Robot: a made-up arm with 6 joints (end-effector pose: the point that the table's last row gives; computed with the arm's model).
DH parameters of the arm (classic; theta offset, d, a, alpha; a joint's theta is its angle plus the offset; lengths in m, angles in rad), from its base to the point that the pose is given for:
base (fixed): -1.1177 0 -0.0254 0
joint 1: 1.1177 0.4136 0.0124 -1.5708
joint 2: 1.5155 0 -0.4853 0
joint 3: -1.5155 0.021 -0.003 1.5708
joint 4: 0 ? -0.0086 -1.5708
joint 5: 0 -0.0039 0.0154 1.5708
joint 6: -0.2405 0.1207 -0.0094 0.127
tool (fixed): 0.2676 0.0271 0 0
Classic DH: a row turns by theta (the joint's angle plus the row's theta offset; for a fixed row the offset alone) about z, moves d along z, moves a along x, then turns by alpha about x.
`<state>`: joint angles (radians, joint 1 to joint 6).
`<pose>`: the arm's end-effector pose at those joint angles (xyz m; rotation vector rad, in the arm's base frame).
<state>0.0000 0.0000 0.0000 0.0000 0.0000 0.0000</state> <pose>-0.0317 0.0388 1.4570 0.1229 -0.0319 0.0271</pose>
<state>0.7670 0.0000 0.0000 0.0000 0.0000 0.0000</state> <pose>-0.0370 0.0201 1.4570 0.1293 0.0168 0.7930</pose>
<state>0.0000 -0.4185 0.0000 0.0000 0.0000 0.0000</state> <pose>-0.4529 0.0388 1.3536 0.1156 -0.4499 0.0524</pose>
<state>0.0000 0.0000 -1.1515 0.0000 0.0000 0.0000</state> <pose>-0.5385 0.0388 1.1201 0.0937 -1.1818 0.0951</pose>
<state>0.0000 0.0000 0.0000 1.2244 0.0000 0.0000</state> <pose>-0.0249 0.0392 1.4570 0.1271 0.0476 1.2497</pose>
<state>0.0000 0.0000 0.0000 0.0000 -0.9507 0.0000</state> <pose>-0.1541 0.0388 1.3997 0.1009 -0.9813 0.0836</pose>
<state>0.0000 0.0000 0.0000 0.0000 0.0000 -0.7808</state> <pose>-0.0296 0.0462 1.4570 0.1040 -0.0781 -0.7527</pose>
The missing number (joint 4, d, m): 0.4113
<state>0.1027 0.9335 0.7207 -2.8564 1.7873 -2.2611</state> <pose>0.7414 0.0801 0.8206 0.3448 -0.2136 0.9719</pose>
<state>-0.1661 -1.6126 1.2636 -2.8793 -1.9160 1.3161</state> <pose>-0.4592 0.1728 0.7665 -1.3974 0.8573 -1.3831</pose>
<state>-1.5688 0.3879 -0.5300 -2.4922 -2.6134 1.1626</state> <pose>0.0777 -0.1696 1.1685 -1.4731 2.4384 -1.0975</pose>
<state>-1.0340 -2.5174 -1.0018 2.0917 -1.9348 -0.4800</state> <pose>-0.1963 0.1231 -0.3603 -1.8471 0.0829 2.2540</pose>
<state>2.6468 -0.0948 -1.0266 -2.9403 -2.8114 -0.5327</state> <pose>0.2208 -0.1401 1.0647 0.2969 -1.8365 -0.7272</pose>
